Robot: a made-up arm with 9 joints. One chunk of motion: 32 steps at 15 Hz.
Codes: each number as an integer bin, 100 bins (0 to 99) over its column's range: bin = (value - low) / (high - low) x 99, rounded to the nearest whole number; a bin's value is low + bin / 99 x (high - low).
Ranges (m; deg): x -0.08..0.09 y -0.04..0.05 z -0.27..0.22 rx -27..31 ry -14..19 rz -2..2
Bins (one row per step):
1: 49 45 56 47 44 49
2: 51 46 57 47 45 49
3: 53 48 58 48 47 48
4: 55 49 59 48 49 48
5: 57 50 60 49 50 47
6: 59 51 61 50 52 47
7: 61 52 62 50 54 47
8: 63 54 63 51 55 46
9: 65 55 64 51 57 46
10: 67 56 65 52 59 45
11: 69 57 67 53 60 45
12: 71 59 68 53 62 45
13: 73 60 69 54 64 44
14: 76 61 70 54 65 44
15: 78 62 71 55 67 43
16: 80 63 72 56 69 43
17: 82 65 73 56 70 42
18: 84 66 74 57 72 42
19: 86 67 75 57 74 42
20: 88 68 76 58 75 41
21: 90 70 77 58 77 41
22: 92 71 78 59 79 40
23: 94 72 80 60 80 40
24: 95 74 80 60 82 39
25: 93 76 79 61 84 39
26: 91 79 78 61 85 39
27: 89 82 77 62 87 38
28: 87 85 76 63 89 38
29: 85 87 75 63 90 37
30: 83 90 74 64 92 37
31: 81 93 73 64 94 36
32: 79 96 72 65 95 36
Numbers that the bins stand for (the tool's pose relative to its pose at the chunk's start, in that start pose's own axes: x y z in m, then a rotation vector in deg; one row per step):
1: 0.0041 0.0009 0.0072 0.54 0.67 -0.02
2: 0.0076 0.0018 0.0121 0.54 1.00 -0.02
3: 0.0110 0.0036 0.0171 1.12 1.67 -0.06
4: 0.0144 0.0045 0.0220 1.12 2.33 -0.06
5: 0.0179 0.0055 0.0270 1.71 2.67 -0.10
6: 0.0213 0.0064 0.0319 2.29 3.33 -0.10
7: 0.0247 0.0073 0.0369 2.29 4.00 -0.10
8: 0.0282 0.0091 0.0418 2.88 4.33 -0.14
9: 0.0316 0.0100 0.0468 2.88 5.00 -0.14
10: 0.0351 0.0109 0.0517 3.46 5.67 -0.18
11: 0.0385 0.0118 0.0616 4.05 6.00 -0.18
12: 0.0419 0.0136 0.0666 4.05 6.67 -0.18
13: 0.0454 0.0145 0.0715 4.64 7.33 -0.22
14: 0.0505 0.0155 0.0765 4.64 7.67 -0.22
15: 0.0539 0.0164 0.0814 5.22 8.33 -0.26
16: 0.0574 0.0173 0.0864 5.81 9.00 -0.26
17: 0.0608 0.0191 0.0913 5.81 9.33 -0.30
18: 0.0642 0.0200 0.0963 6.39 10.00 -0.30
19: 0.0677 0.0209 0.1012 6.39 10.67 -0.30
20: 0.0711 0.0218 0.1062 6.98 11.00 -0.34
21: 0.0745 0.0236 0.1111 6.98 11.67 -0.34
22: 0.0780 0.0245 0.1161 7.57 12.33 -0.38
23: 0.0814 0.0255 0.1260 8.15 12.67 -0.38
24: 0.0831 0.0273 0.1260 8.15 13.33 -0.42
25: 0.0797 0.0291 0.1210 8.74 14.00 -0.42
26: 0.0763 0.0318 0.1161 8.74 14.33 -0.42
27: 0.0728 0.0345 0.1111 9.32 15.00 -0.46
28: 0.0694 0.0373 0.1062 9.91 15.67 -0.46
29: 0.0660 0.0391 0.1012 9.91 16.00 -0.51
30: 0.0625 0.0418 0.0963 10.49 16.67 -0.51
31: 0.0591 0.0445 0.0913 10.49 17.33 -0.55
32: 0.0557 0.0473 0.0864 11.08 17.67 -0.55

